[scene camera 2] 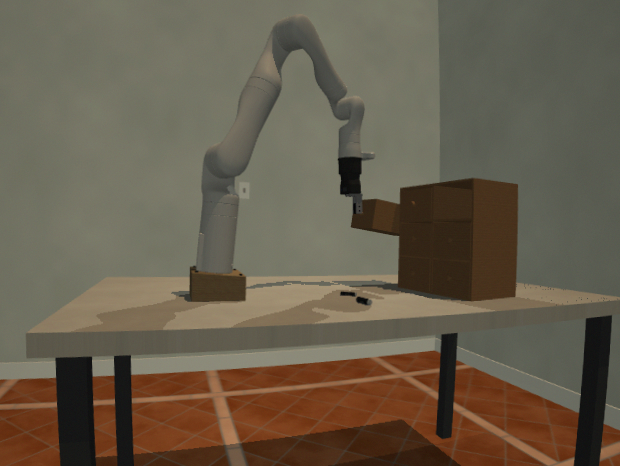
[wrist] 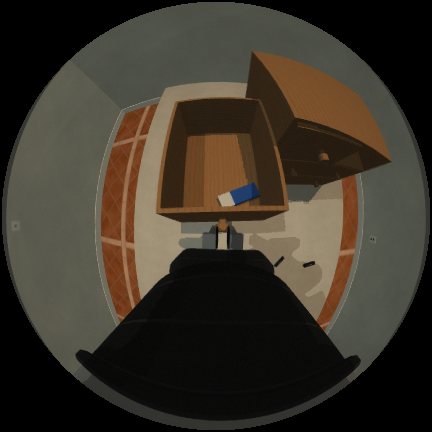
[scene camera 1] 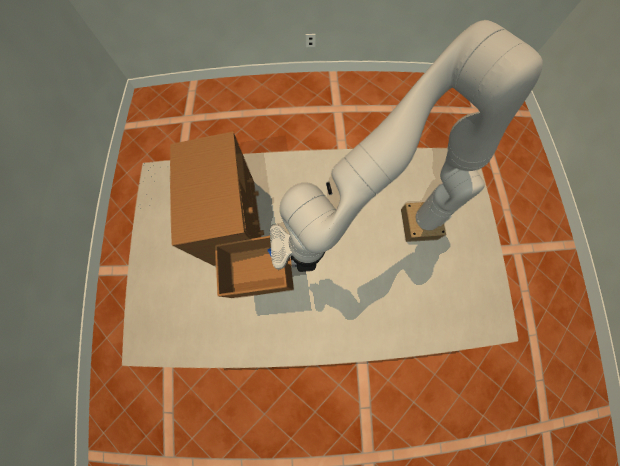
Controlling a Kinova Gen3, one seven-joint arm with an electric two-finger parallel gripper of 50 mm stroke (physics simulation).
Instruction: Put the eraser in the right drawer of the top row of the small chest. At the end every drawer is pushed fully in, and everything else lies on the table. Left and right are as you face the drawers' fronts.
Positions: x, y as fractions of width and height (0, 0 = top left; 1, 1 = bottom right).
Labels:
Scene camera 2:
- my gripper: 0.58, 0.46
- small wooden chest: 0.79, 0.45
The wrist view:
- my gripper: 0.52, 0.54
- small wooden chest: 0.67, 0.21
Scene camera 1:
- small wooden chest: 0.33, 0.43

